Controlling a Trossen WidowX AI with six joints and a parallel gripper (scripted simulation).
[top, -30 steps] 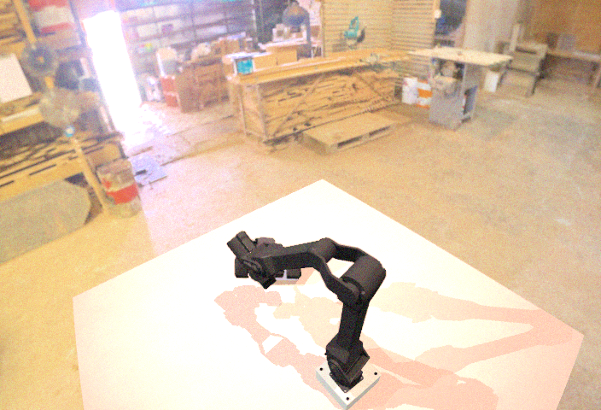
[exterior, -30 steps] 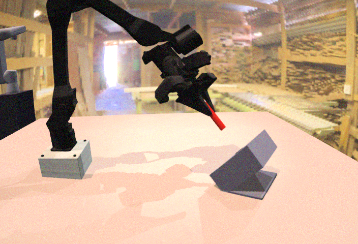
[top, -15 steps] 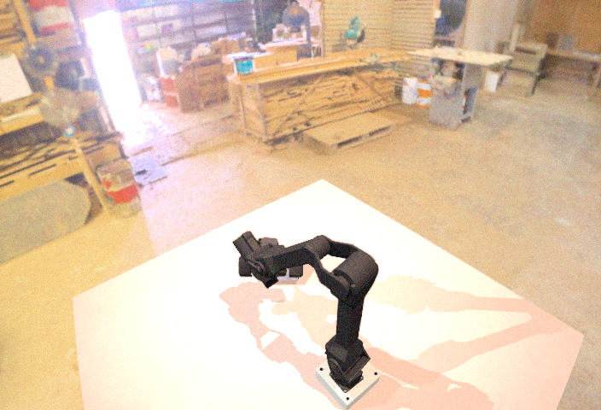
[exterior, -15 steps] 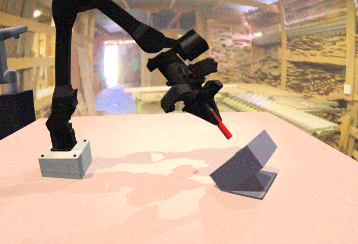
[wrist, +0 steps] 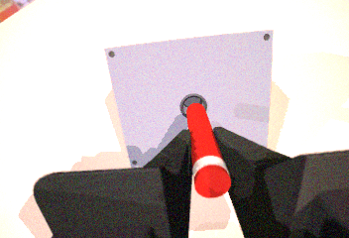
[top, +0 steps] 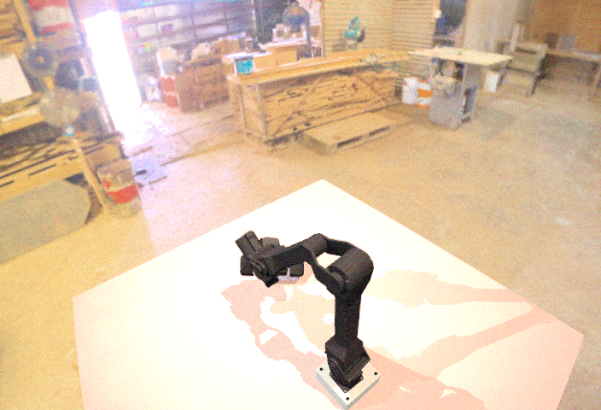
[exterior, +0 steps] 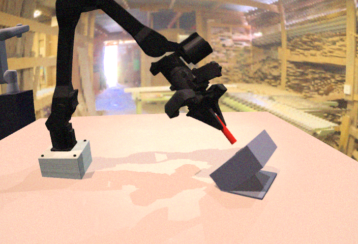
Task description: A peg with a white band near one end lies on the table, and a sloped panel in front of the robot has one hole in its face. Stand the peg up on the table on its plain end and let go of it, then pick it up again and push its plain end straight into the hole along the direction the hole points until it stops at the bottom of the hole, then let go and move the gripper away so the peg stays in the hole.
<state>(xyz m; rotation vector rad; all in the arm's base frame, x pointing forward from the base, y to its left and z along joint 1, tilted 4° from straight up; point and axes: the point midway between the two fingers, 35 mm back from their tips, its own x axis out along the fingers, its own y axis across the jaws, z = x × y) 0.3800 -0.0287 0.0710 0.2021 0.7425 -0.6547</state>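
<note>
The grey sloped panel is 50 mm ahead of my gripper tip, 40 mm to the right of it and 60 mm below it. Round my gripper tip: red peg: 10 mm behind, 10 mm to the left, 10 mm above.
</note>
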